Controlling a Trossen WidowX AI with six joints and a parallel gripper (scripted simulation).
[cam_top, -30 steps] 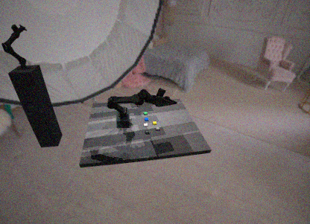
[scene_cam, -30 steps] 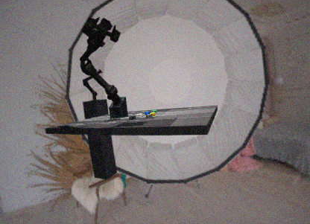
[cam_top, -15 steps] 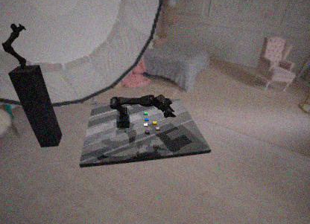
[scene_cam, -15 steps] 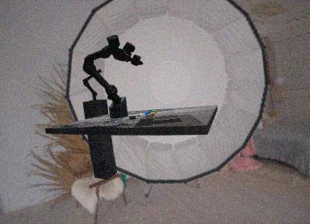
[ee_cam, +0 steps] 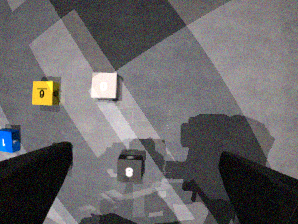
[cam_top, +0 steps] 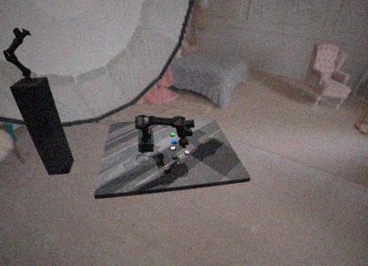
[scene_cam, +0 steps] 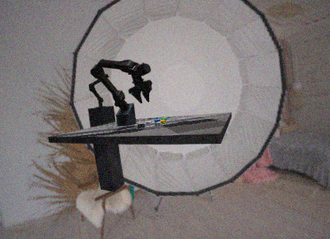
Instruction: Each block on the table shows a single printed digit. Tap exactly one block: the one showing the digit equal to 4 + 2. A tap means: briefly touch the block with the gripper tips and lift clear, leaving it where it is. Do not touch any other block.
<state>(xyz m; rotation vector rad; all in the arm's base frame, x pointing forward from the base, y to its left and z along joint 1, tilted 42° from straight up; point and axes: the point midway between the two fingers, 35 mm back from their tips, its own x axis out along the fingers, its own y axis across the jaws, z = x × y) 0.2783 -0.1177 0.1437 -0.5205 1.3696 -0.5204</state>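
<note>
Now: the yellow block 150 mm to the left of my gripper tip, 140 mm below it and 40 mm ahead of it. Round my gripper tip: blue block (220 mm to the left, 140 mm below, 40 mm behind); then white block (140 mm below, 130 mm to the left, 60 mm behind); then dark grey block (140 mm below, 60 mm behind, 20 mm to the left).
</note>
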